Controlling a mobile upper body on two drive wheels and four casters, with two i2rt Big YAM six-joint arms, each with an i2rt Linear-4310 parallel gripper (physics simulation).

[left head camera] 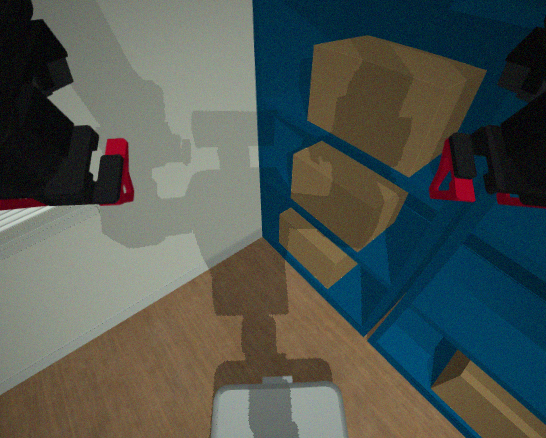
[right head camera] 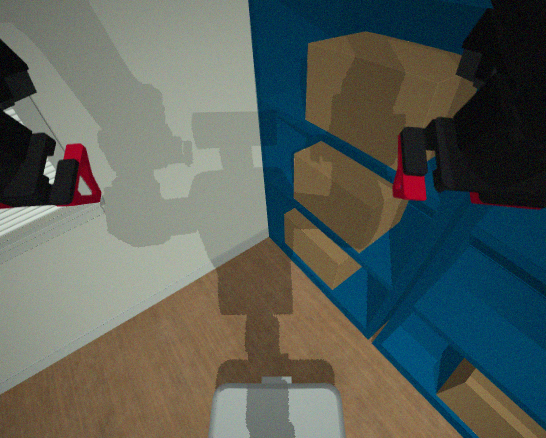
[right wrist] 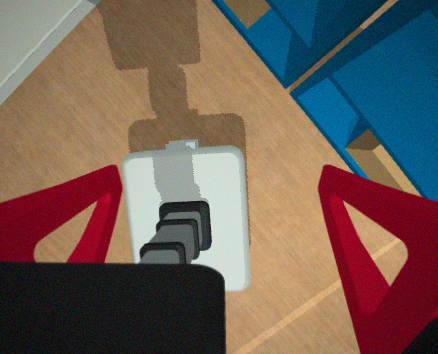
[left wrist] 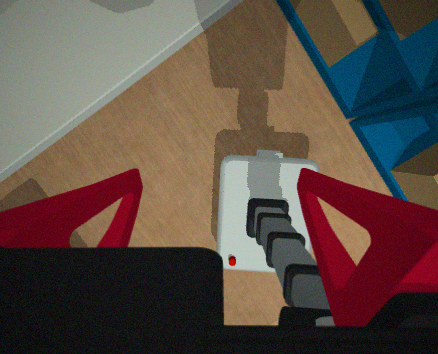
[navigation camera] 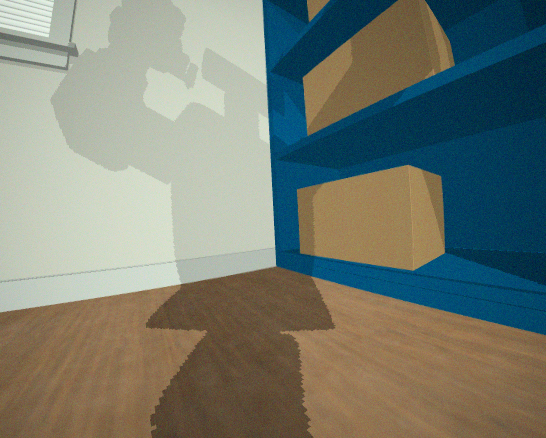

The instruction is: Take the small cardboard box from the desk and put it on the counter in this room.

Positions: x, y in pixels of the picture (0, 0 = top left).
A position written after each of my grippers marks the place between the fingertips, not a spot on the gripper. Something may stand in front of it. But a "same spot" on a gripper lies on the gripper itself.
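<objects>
The left head camera view shows my left gripper and my right gripper; the right head camera view shows my left gripper and my right gripper too. For my left gripper, (left head camera: 113, 172) and (right head camera: 67, 175) are the same spot. For my right gripper, (left head camera: 459, 149) and (right head camera: 409, 144) are the same spot. My left gripper is visible in the left wrist view (219, 177); my right gripper is out of frame in the left wrist view. My right gripper is visible in the right wrist view (220, 176); my left gripper is out of frame in the right wrist view. My left gripper is out of frame in the navigation camera view, and my right gripper is out of frame in the navigation camera view.
</objects>
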